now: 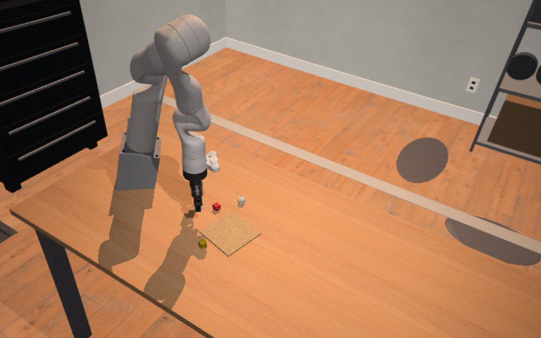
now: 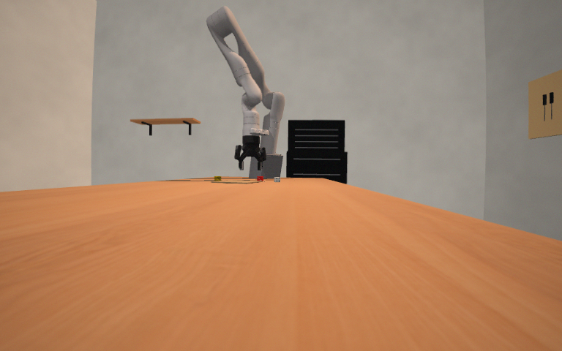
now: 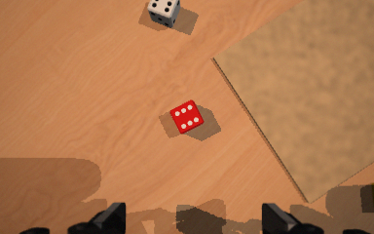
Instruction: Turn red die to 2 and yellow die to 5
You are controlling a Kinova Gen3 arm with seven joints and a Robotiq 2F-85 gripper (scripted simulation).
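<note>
The red die is 60 mm to the left of my hand, 40 mm below it and 40 mm ahead of it. Round my hand: white die 140 mm to the left, 70 mm ahead, 40 mm below; then yellow die 130 mm ahead, 90 mm to the right, 40 mm below; then tan mat 150 mm ahead, 50 mm below, 10 mm to the left.
</note>
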